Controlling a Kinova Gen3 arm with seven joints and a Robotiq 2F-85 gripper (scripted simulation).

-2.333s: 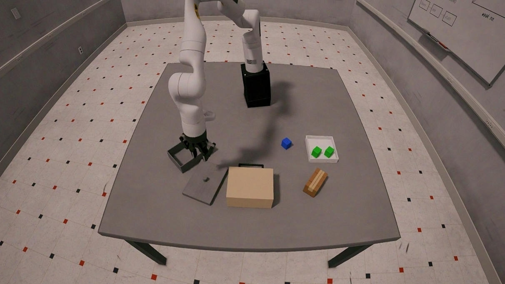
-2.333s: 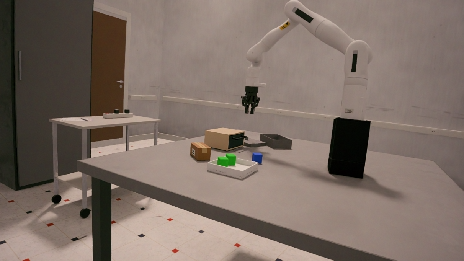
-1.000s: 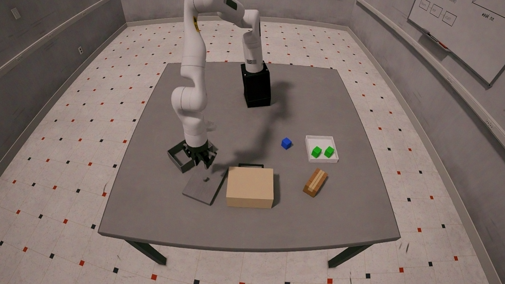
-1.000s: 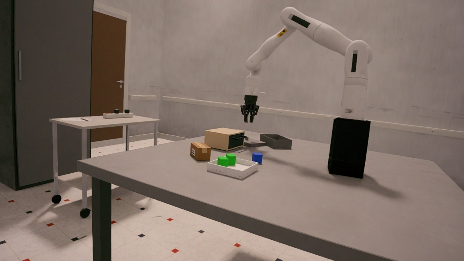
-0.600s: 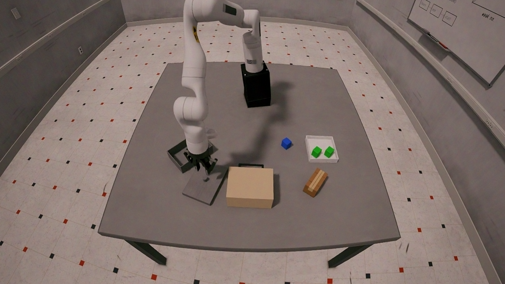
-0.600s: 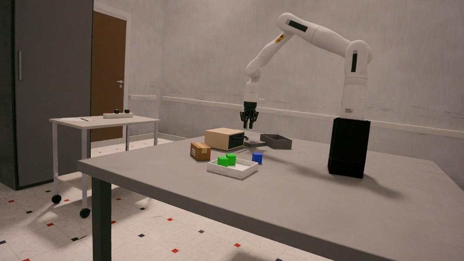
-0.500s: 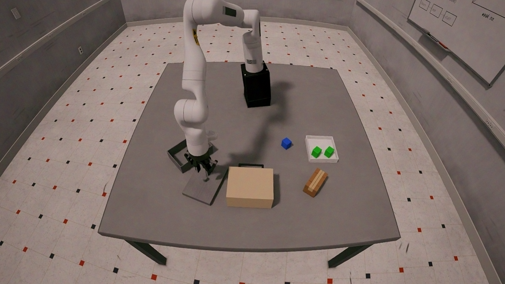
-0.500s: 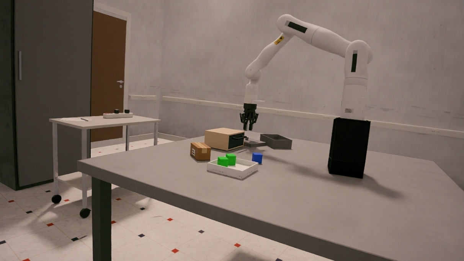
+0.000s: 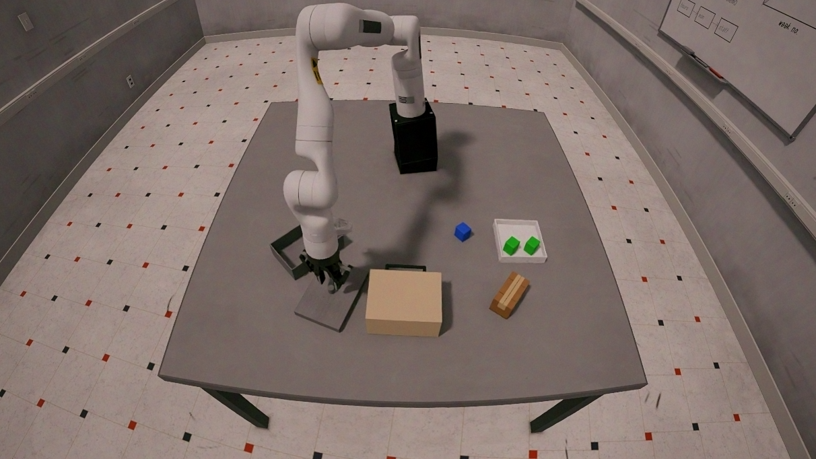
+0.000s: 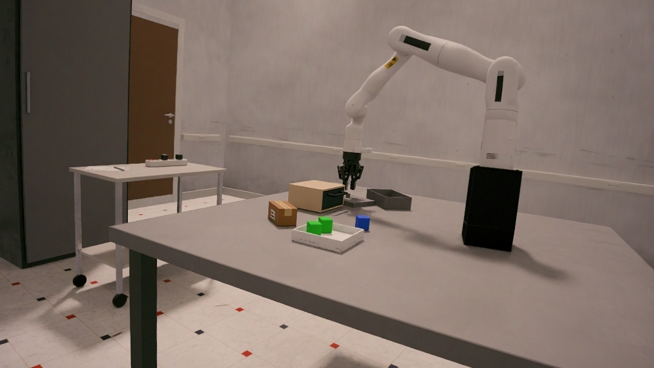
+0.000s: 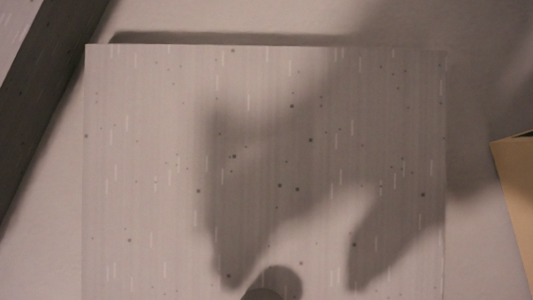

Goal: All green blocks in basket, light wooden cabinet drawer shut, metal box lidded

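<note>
My gripper is now 50 mm above the lid. The rest, counted from my hand: light wooden cabinet (190 mm to the left, 30 mm below); then metal box (120 mm behind, 120 mm to the right, 40 mm below); then drawer (20 mm behind, 190 mm to the left, 30 mm below).
</note>
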